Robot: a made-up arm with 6 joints.
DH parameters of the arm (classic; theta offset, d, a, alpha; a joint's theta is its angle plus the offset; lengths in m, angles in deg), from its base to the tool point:
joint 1: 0 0.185 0 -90
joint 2: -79.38 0 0.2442 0
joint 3: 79.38 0 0.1 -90
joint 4: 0 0.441 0 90
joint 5: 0 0 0.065 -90
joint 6: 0 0.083 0 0
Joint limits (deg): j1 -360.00..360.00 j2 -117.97..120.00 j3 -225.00..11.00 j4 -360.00..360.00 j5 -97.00..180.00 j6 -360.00..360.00
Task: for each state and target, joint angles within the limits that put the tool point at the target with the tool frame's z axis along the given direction. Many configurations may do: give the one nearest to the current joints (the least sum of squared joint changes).
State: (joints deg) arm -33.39 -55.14 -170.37 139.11 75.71 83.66
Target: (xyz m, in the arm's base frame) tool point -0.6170 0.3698 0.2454 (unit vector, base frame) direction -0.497 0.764 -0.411
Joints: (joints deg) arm -31.41 -56.72 -214.83 134.67 33.56 83.66
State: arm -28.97 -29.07 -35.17 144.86 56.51 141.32
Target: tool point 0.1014 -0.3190 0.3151 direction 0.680 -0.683 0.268
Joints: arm -71.65 -74.63 -7.76 131.43 35.01 141.32
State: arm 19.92 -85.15 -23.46 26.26 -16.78 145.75
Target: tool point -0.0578 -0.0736 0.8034 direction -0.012 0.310 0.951
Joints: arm 71.04 -75.39 -70.04 -20.40 -18.75 145.75
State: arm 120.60 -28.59 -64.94 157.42 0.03 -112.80
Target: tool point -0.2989 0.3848 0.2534 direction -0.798 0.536 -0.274
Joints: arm 131.37 -17.82 -45.32 125.68 17.53 -112.80
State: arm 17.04 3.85 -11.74 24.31 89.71 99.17
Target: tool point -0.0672 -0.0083 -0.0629 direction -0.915 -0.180 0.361
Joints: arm 29.49 6.73 10.84 17.14 94.41 99.17
